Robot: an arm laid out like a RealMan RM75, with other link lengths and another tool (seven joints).
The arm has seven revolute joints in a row. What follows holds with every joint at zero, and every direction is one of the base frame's. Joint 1 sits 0.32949 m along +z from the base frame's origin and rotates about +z. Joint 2 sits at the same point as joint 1 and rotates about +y. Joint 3 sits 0.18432 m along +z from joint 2 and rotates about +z. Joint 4 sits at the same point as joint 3 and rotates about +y. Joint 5 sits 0.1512 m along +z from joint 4 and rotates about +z. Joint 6 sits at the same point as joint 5 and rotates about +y. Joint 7 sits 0.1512 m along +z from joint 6 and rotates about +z. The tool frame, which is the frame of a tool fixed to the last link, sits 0.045 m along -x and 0.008 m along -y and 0.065 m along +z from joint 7; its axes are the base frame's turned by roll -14, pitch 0 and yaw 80.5 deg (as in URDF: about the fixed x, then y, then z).
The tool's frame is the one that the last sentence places.
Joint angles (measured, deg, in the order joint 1, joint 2, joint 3, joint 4, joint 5, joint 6, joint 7), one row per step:
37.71 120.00 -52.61 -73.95 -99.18 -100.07 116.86
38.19 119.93 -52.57 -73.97 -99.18 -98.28 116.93
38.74 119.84 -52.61 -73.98 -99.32 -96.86 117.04
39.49 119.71 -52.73 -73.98 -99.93 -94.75 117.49
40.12 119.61 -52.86 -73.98 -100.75 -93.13 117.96
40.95 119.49 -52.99 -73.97 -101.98 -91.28 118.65
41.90 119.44 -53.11 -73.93 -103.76 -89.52 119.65
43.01 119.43 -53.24 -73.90 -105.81 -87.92 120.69
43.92 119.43 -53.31 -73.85 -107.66 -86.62 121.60
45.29 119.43 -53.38 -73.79 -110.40 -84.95 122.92
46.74 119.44 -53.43 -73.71 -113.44 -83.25 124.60
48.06 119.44 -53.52 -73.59 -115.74 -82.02 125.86
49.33 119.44 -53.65 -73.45 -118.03 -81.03 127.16
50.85 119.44 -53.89 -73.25 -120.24 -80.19 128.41
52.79 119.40 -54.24 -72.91 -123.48 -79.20 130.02
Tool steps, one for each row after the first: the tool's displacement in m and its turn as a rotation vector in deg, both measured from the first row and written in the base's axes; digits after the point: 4 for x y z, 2 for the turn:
-0.0027 0.0064 0.0027 1.52 0.41 -0.49
-0.0052 0.0114 0.0044 2.68 0.57 -0.77
-0.0074 0.0192 0.0059 4.22 0.46 -1.60
-0.0084 0.0256 0.0063 5.37 0.07 -2.36
-0.0093 0.0332 0.0064 6.68 -0.59 -3.33
-0.0093 0.0412 0.0052 7.81 -1.62 -4.55
-0.0096 0.0487 0.0034 8.88 -2.86 -5.60
-0.0092 0.0551 0.0020 9.81 -3.97 -6.57
-0.0088 0.0637 0.0000 11.11 -5.62 -7.79
-0.0080 0.0730 -0.0016 12.47 -7.34 -9.31
-0.0087 0.0795 -0.0029 13.49 -8.62 -10.17
-0.0092 0.0853 -0.0044 14.34 -9.95 -10.99
-0.0114 0.0900 -0.0064 15.07 -11.28 -11.38
-0.0129 0.0964 -0.0093 16.15 -13.38 -11.97

